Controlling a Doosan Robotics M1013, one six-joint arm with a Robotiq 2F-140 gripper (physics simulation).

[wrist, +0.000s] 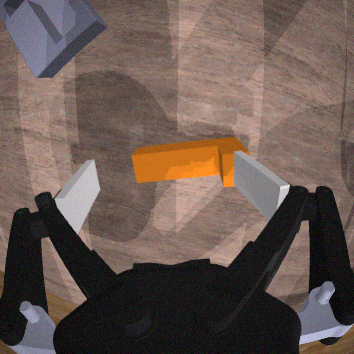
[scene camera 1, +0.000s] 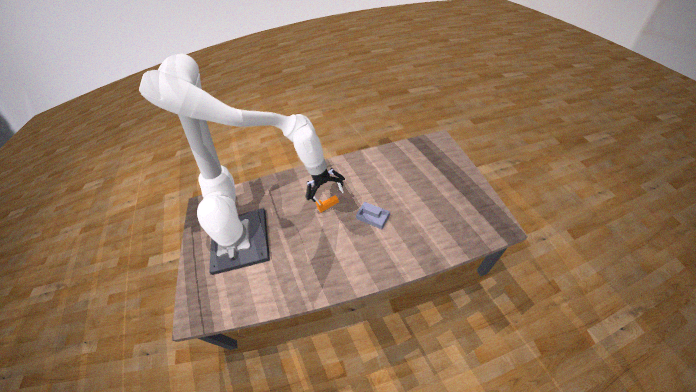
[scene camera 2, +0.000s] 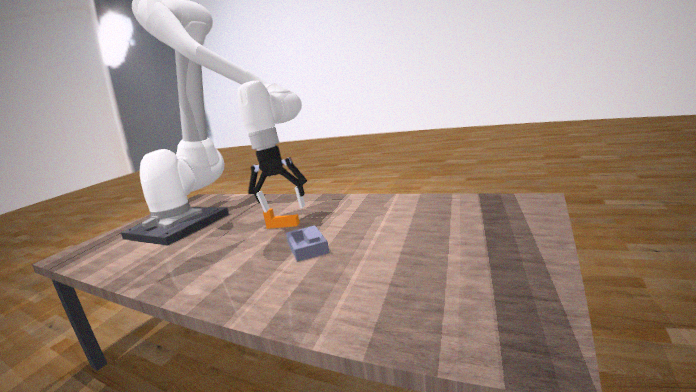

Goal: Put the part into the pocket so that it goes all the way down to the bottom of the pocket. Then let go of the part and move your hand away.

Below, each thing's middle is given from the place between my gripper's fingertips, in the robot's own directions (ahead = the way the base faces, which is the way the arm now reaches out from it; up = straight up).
Right now my hand is 2 cm past the orange L-shaped part (wrist: 195, 158) and 3 cm above it. Round my hand: grey pocket block (scene camera 2: 305, 243) (17 cm ahead, 15 cm to the right, 4 cm below).
